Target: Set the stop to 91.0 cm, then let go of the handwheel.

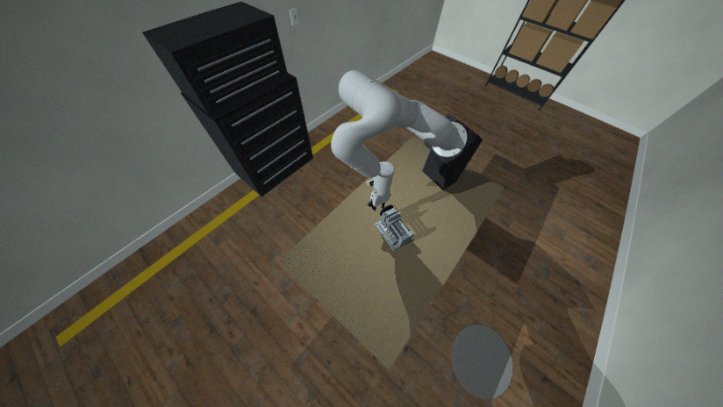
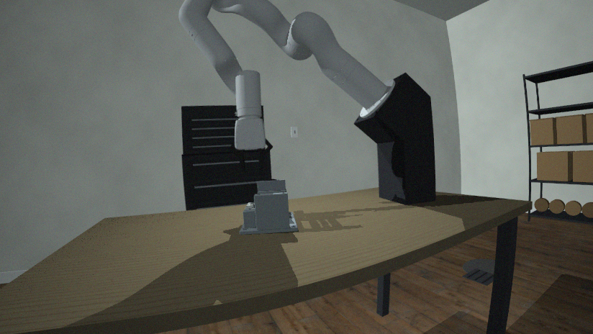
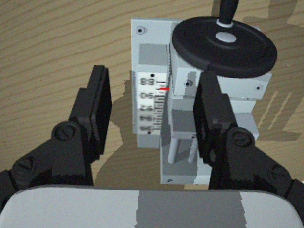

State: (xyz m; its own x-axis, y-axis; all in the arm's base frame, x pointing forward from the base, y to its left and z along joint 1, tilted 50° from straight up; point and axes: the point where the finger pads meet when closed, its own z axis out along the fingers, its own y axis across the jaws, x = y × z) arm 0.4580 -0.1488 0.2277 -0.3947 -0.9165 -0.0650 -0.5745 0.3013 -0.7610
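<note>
The black crank knob lies 70 mm behind my hand, 20 mm to the left of it and 130 mm below it.
</note>
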